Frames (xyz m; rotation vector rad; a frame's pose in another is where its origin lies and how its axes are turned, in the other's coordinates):
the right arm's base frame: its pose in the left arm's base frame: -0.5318 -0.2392 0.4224 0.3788 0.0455 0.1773
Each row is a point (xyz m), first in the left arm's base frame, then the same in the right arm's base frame.
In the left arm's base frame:
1: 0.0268 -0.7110 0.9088
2: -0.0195 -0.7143 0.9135
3: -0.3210 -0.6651 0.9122
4: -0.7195 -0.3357 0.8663
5: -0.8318 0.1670 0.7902
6: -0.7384 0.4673 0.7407
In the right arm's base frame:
1: 0.4588 -0.3417 0.6663
2: 0.4126 -0.3354 0.6683
3: 0.1250 -0.2416 0.6259
4: -0.2069 0.1075 0.4327
5: -0.2258 0.5570 0.1705
6: -0.0791 0.7977 0.0225

